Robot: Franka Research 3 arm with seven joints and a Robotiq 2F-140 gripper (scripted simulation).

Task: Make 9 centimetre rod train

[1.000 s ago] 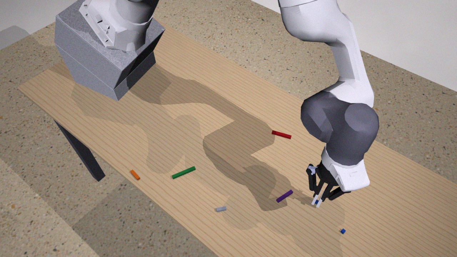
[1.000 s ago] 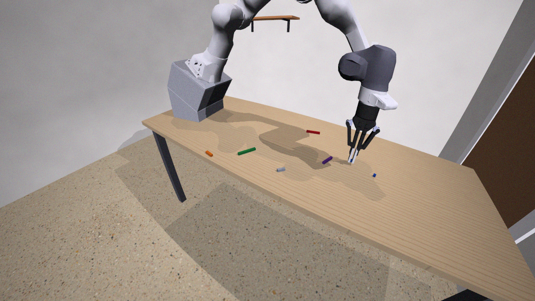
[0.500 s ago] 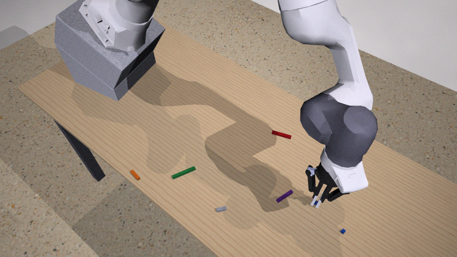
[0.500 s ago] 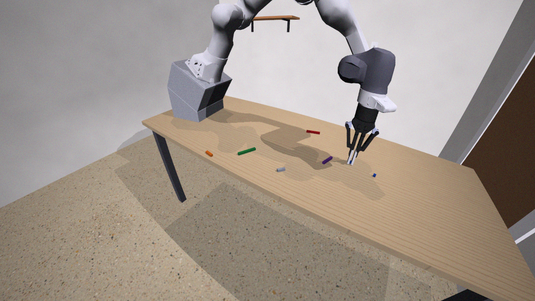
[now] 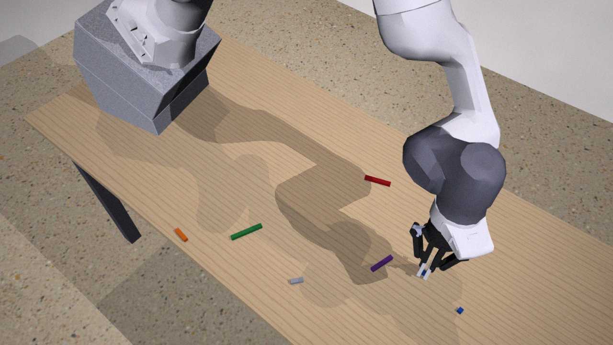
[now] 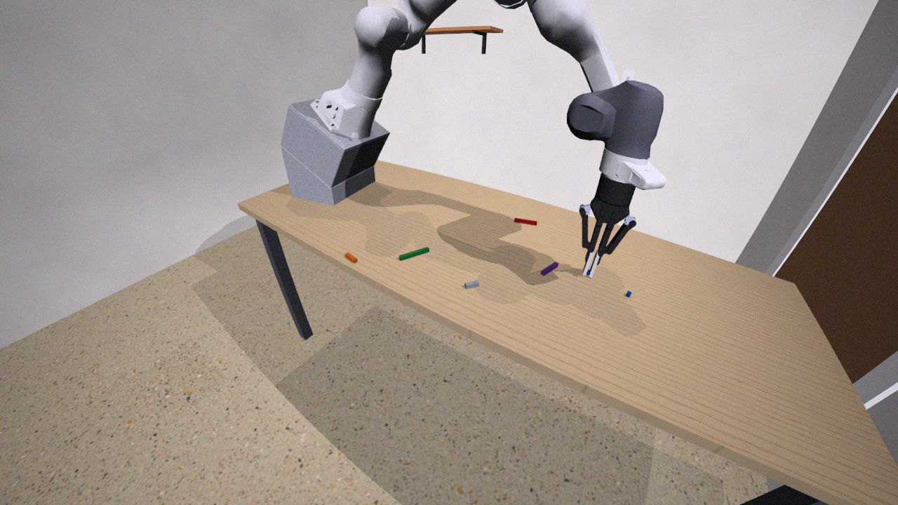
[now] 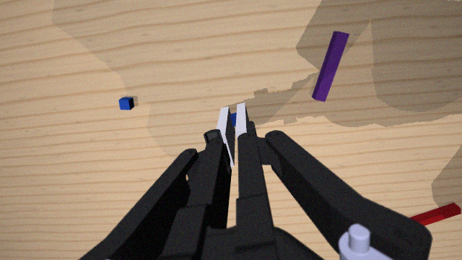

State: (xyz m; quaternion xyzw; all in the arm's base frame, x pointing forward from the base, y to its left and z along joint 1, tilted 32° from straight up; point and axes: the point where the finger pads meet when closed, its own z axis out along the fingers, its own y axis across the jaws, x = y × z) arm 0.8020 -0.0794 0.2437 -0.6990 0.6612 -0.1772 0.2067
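The green rod lies 400 mm behind my hand, 150 mm to the right of it and 30 mm below it. The rest, counted from my hand: red rod 220 mm behind, 170 mm to the left, 30 mm below; then purple rod 90 mm behind, 40 mm to the right, 30 mm below; then grey rod 230 mm behind, 190 mm to the right, 30 mm below.
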